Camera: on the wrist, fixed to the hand. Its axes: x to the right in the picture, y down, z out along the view.
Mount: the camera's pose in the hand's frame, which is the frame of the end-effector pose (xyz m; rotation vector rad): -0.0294 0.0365 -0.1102 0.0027 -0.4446 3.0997
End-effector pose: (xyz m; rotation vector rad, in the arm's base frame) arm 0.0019 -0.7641 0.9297 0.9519 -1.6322 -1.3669
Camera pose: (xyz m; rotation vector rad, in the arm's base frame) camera 0.1122 -0.7762 0.9748 -1.7632 -1.0688 0.8291
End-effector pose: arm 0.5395 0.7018 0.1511 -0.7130 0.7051 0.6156
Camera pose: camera 0.4563 0.6333 0.0988 -1.0133 -0.5944 -2.3929
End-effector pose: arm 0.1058 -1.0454 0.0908 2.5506 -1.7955 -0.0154
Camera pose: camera 0.0638 -1.0286 0.2017 1.6963 2.4379 0.3132
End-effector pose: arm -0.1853 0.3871 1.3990 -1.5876 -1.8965 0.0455
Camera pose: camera -0.0975 0.3296 1.4567 2.0986 -1.6091 -1.2032
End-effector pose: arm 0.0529 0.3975 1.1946 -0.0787 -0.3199 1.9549
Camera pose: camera 0.0543 0.3779 1.0765 0.0343 0.0951 -1.1680
